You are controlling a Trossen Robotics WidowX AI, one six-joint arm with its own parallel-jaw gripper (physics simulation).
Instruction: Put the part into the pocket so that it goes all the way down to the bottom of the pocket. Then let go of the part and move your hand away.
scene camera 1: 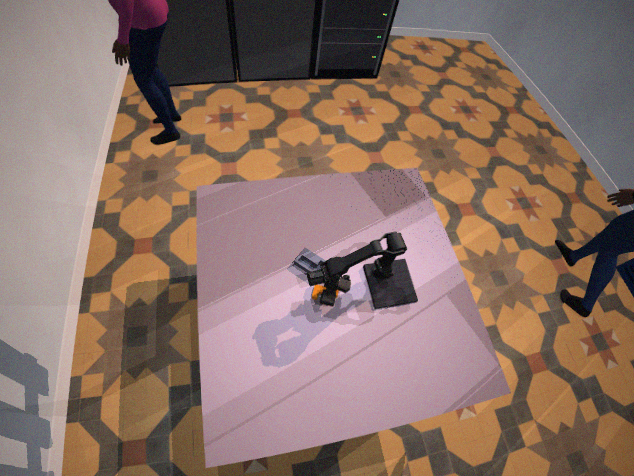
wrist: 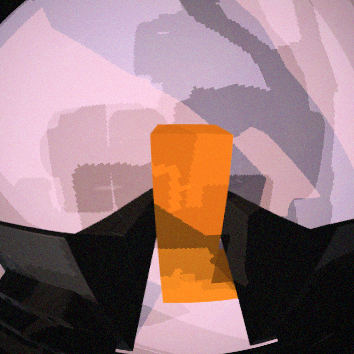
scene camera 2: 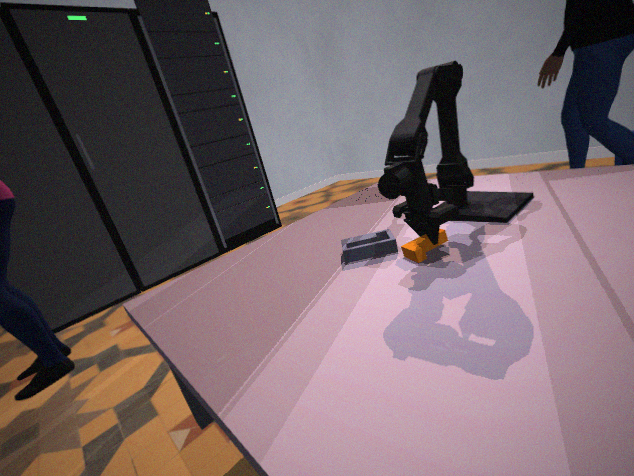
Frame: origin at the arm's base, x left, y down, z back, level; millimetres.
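Seen in the pictures: gripper, between the fingertips: (scene camera 1: 329,292) (wrist: 186,195) (scene camera 2: 431,243); arm's base, origin of its link: (scene camera 1: 380,273) (scene camera 2: 457,205).
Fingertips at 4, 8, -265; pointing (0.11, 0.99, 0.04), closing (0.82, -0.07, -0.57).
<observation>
Offsets run from my fingertips to a thing's top centre, as dx, dy, dz. Level surfaces: height alone.
My gripper (scene camera 1: 326,294) (scene camera 2: 427,232) (wrist: 186,195) is shut on the orange block-shaped part {+1, -26, -24} (scene camera 1: 317,292) (scene camera 2: 420,247) (wrist: 191,182). It holds the part low over the pink table, tilted, with its far end close to or on the surface. The grey pocket block {-163, -21, -27} (scene camera 1: 307,260) (scene camera 2: 368,246) with its T-shaped recess lies just beside the part, toward the server racks. The pocket is out of the wrist view. In the wrist view the part sticks out forward between the two black fingers.
The arm's black base plate (scene camera 1: 391,284) (scene camera 2: 490,206) sits close behind the gripper. Tall dark server racks (scene camera 1: 277,38) (scene camera 2: 150,142) stand beyond the table {dy +15} (scene camera 1: 343,378) (scene camera 2: 372,378). A person (scene camera 1: 150,66) stands on the tiled floor at the far left.
</observation>
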